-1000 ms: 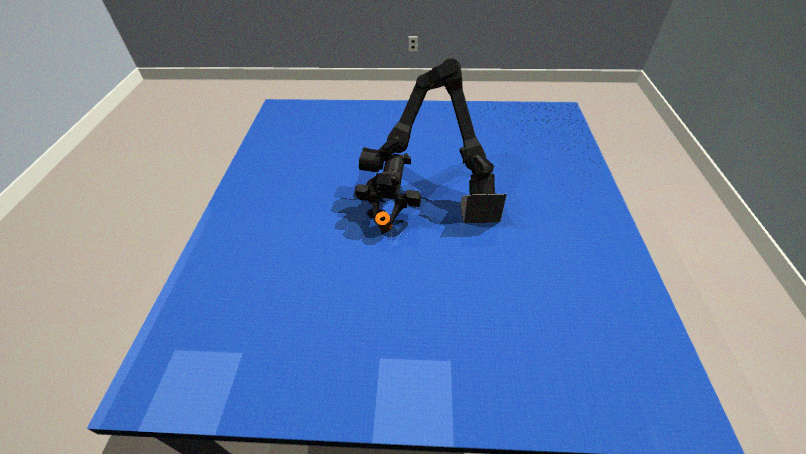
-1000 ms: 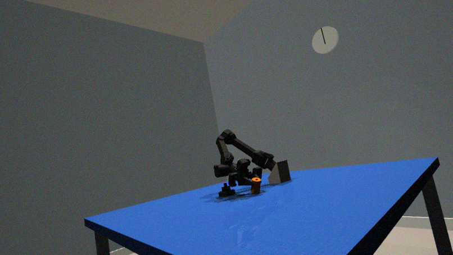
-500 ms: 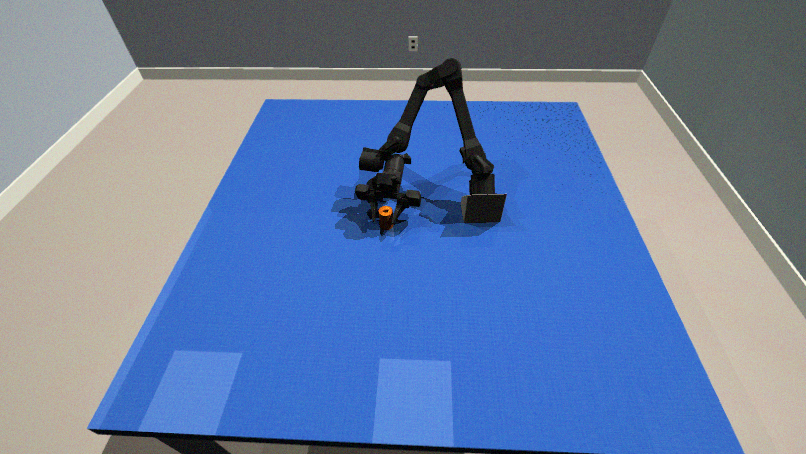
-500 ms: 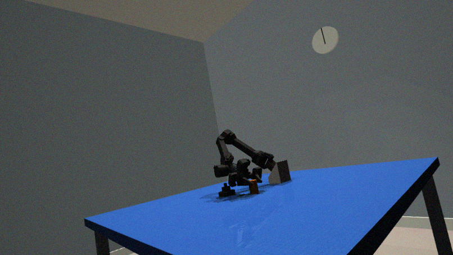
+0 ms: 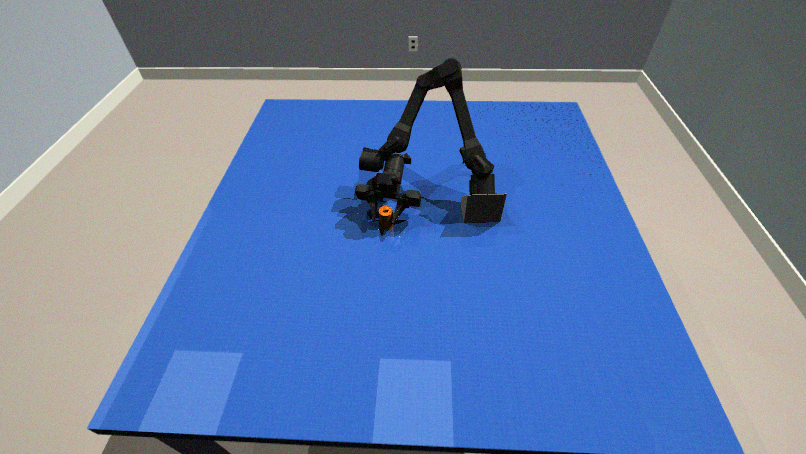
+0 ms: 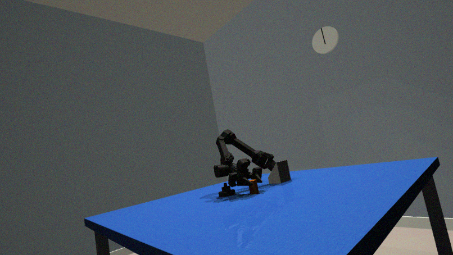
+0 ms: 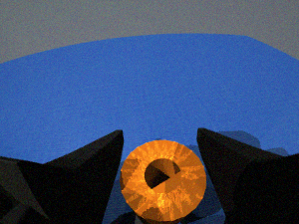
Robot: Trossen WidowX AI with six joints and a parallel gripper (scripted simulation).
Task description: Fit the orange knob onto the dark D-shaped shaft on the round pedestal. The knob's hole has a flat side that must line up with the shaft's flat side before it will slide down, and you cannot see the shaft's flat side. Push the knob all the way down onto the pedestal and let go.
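My gripper tip is 10 mm past the orange knob, 30 mm to the left of it and 20 mm above it. The rest, counted from my gripper tip: dark round pedestal (190 mm to the right, 20 mm below).
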